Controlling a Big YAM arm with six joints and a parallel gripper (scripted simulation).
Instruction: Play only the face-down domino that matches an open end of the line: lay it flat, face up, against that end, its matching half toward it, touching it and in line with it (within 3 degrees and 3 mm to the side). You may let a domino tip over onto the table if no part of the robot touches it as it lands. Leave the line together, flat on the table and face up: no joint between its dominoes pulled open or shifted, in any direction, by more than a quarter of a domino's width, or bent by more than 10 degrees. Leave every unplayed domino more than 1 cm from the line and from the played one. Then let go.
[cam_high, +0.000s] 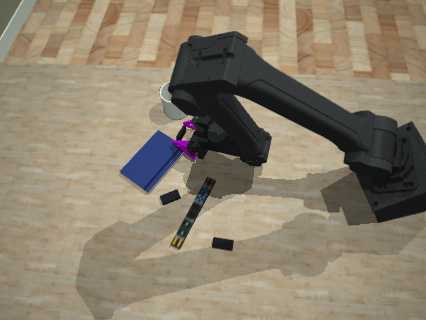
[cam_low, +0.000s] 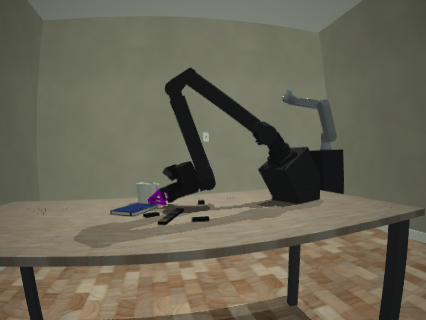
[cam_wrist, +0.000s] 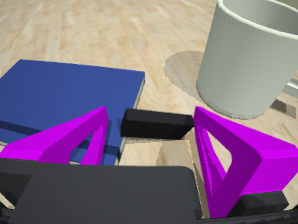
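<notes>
My hand is 1 cm above the black domino. Also, from my hand: white mug: 3 cm ahead, 11 cm to the right, 1 cm above; then blue book: 7 cm ahead, 9 cm to the left, 2 cm below.
</notes>
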